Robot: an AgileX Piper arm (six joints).
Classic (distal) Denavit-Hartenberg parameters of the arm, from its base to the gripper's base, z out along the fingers. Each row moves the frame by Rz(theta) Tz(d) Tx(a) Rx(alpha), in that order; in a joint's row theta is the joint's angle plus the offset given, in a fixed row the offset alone. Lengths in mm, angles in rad.
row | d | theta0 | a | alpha
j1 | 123 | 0 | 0 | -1.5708
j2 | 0 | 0.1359 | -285.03 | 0
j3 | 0 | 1.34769 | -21.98 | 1.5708
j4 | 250.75 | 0 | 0 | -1.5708
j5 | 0 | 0 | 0 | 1.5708
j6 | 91 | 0 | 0 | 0
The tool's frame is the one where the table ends.
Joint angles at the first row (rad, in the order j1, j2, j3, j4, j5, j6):
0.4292, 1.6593, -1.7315, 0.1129, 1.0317, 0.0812
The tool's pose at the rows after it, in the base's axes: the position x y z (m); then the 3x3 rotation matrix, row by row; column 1 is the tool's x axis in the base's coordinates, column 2 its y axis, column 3 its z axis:
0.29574 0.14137 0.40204; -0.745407 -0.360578 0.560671; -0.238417 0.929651 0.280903; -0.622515 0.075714 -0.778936
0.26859 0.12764 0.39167; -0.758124 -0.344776 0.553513; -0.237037 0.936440 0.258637; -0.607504 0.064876 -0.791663
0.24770 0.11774 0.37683; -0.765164 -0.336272 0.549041; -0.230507 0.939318 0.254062; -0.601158 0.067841 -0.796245
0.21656 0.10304 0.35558; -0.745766 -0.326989 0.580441; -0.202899 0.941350 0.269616; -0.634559 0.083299 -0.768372
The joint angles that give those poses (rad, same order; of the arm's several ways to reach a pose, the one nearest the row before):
0.4420, 1.5330, -1.6247, 0.0160, 1.0721, 0.0959
0.4451, 1.4220, -1.4705, -0.0056, 1.0493, 0.1155
0.4463, 1.3335, -1.3294, -0.0093, 1.0042, 0.1276
0.4471, 1.1912, -1.1196, -0.0100, 0.8920, 0.1462

